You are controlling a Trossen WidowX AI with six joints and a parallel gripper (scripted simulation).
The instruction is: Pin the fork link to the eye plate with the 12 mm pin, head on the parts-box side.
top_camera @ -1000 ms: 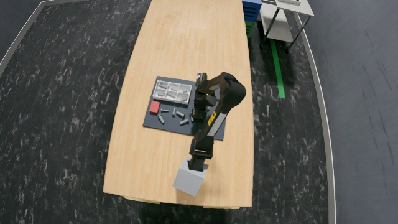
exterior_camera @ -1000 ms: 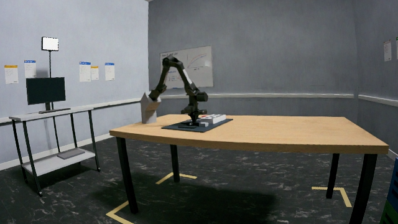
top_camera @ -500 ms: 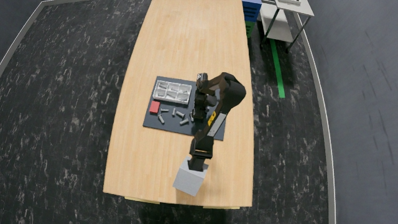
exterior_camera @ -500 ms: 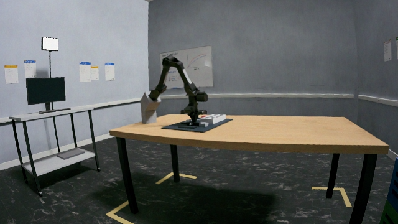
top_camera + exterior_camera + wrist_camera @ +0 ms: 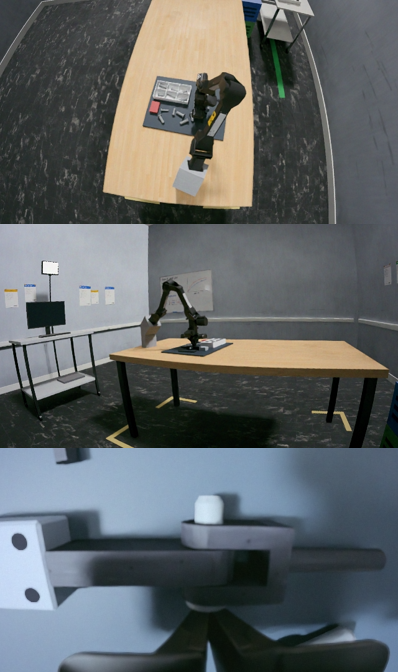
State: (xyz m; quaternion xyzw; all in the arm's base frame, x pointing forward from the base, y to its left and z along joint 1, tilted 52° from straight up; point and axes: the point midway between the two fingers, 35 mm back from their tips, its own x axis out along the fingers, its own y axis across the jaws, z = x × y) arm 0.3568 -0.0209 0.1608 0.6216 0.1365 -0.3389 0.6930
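My gripper is now 30 mm to the left of the eye plate and 30 mm above it. Also, from my hand: long dark bar: 110 mm to the right, 30 mm below; pin: 50 mm to the left, 50 mm behind, 30 mm below; dark mat: 70 mm to the left, 40 mm below, 20 mm ahead.
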